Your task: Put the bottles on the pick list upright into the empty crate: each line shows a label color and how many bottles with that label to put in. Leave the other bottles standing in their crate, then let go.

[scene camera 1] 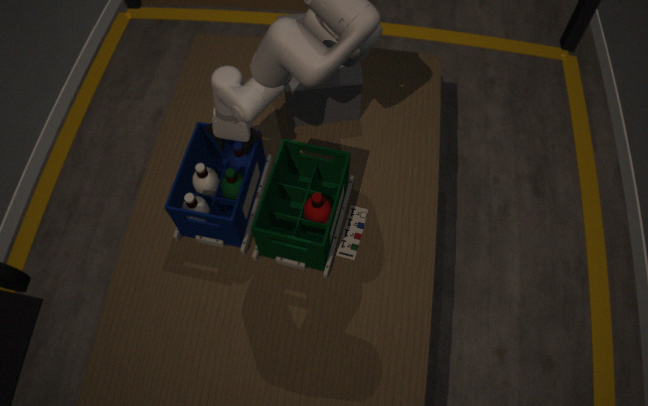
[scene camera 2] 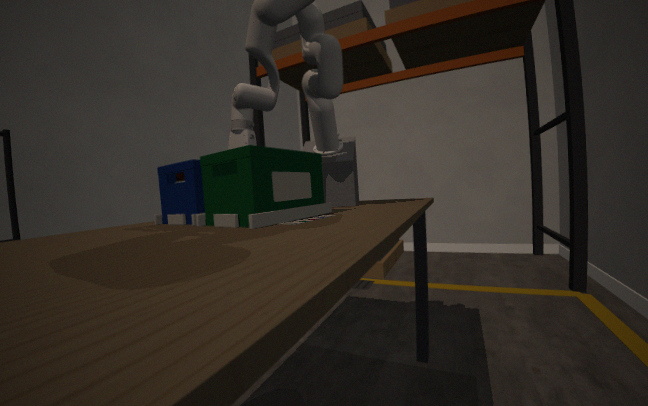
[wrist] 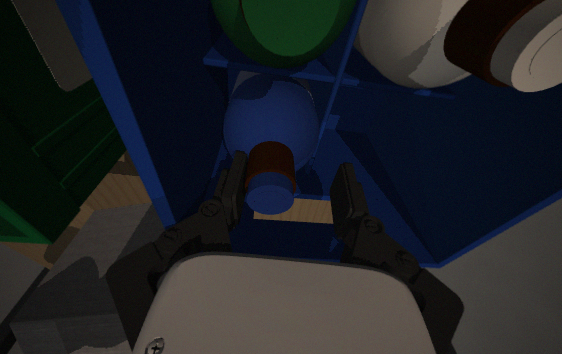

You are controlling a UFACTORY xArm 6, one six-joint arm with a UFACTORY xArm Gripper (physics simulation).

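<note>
The blue bottle stands in the blue crate, at the end nearest the arm base. My gripper is open around its brown neck. In the wrist view the left finger is close against the neck and a gap shows before the right finger. A green bottle and two white bottles also stand in this crate. A red bottle stands upright in the green crate, right column.
The pick list lies right of the green crate; its white, blue, red and green marks show, but its counts are too small to read. Pale rails edge the crates, which stand side by side on the wooden table.
</note>
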